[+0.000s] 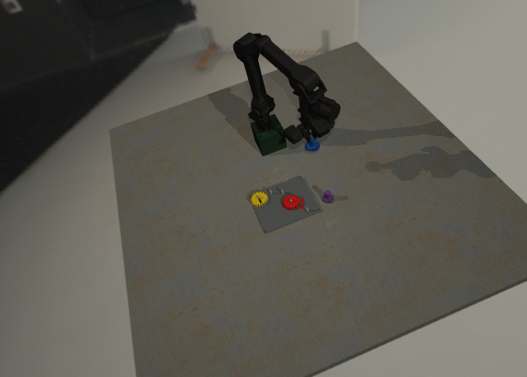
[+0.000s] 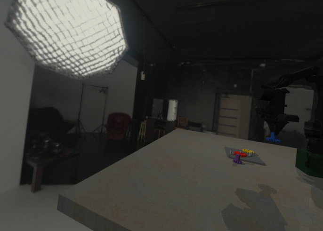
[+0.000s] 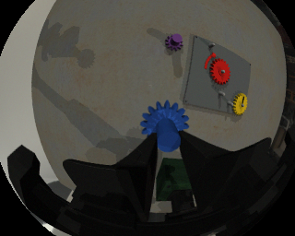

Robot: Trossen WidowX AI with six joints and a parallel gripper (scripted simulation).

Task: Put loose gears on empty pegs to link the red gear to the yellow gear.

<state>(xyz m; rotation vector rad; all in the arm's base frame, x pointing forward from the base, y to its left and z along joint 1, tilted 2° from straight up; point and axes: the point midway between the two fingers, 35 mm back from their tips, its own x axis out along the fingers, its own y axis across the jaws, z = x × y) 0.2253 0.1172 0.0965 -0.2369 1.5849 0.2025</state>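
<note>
Right now the red gear is 15 cm below my gripper tip, 13 cm to the right of it and 11 cm ahead of it. Also, from my gripper tip: purple gear (15 cm below, 14 cm ahead, 1 cm to the right); red arrow (16 cm below, 12 cm ahead, 10 cm to the right); blue gear (1 cm below).
</note>
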